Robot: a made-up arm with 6 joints. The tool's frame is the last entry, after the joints.
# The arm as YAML. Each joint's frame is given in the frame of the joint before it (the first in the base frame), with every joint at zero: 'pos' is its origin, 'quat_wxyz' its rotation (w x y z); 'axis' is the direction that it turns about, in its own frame. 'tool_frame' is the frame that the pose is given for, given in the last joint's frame.
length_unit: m
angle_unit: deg
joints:
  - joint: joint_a
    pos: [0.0, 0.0, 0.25]
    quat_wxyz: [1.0, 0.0, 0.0, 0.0]
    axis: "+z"
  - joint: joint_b
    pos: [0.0, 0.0, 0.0]
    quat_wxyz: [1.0, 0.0, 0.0, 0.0]
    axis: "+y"
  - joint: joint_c
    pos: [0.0, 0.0, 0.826]
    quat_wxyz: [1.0, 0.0, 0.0, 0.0]
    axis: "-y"
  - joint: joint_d
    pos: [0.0, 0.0, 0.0]
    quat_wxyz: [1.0, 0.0, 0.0, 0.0]
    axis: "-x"
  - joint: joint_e
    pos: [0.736, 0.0, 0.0]
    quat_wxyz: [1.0, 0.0, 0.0, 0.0]
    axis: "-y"
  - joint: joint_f
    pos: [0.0, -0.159, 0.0]
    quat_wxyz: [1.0, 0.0, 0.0, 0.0]
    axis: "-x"
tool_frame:
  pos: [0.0, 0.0, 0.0]
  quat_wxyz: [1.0, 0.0, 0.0, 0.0]
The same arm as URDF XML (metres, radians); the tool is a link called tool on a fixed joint. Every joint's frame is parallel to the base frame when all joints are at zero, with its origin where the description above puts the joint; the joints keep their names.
<robot name="arm">
  <joint name="joint_a" type="continuous">
    <parent link="base_link"/>
    <child link="link1"/>
    <origin xyz="0.0000 0.0000 0.2500" rpy="0.0000 0.0000 0.0000"/>
    <axis xyz="0 0 1"/>
  </joint>
  <joint name="joint_b" type="continuous">
    <parent link="link1"/>
    <child link="link2"/>
    <origin xyz="0.0000 0.0000 0.0000" rpy="0.0000 0.0000 0.0000"/>
    <axis xyz="0 1 0"/>
  </joint>
  <joint name="joint_c" type="continuous">
    <parent link="link2"/>
    <child link="link3"/>
    <origin xyz="0.0000 0.0000 0.8260" rpy="0.0000 0.0000 0.0000"/>
    <axis xyz="0 -1 0"/>
  </joint>
  <joint name="joint_d" type="continuous">
    <parent link="link3"/>
    <child link="link4"/>
    <origin xyz="0.0000 0.0000 0.0000" rpy="0.0000 0.0000 0.0000"/>
    <axis xyz="-1 0 0"/>
  </joint>
  <joint name="joint_e" type="continuous">
    <parent link="link4"/>
    <child link="link5"/>
    <origin xyz="0.7360 0.0000 0.0000" rpy="0.0000 0.0000 0.0000"/>
    <axis xyz="0 -1 0"/>
  </joint>
  <joint name="joint_f" type="continuous">
    <parent link="link5"/>
    <child link="link6"/>
    <origin xyz="0.0000 -0.1590 0.0000" rpy="0.0000 0.0000 0.0000"/>
    <axis xyz="-1 0 0"/>
  </joint>
  <joint name="tool_joint" type="fixed">
    <parent link="link6"/>
    <child link="tool"/>
    <origin xyz="0.0000 0.0000 0.0000" rpy="0.0000 0.0000 0.0000"/>
  </joint>
  <link name="base_link"/>
  <link name="link1"/>
  <link name="link2"/>
  <link name="link3"/>
  <link name="link4"/>
  <link name="link5"/>
  <link name="link6"/>
  <link name="tool"/>
</robot>

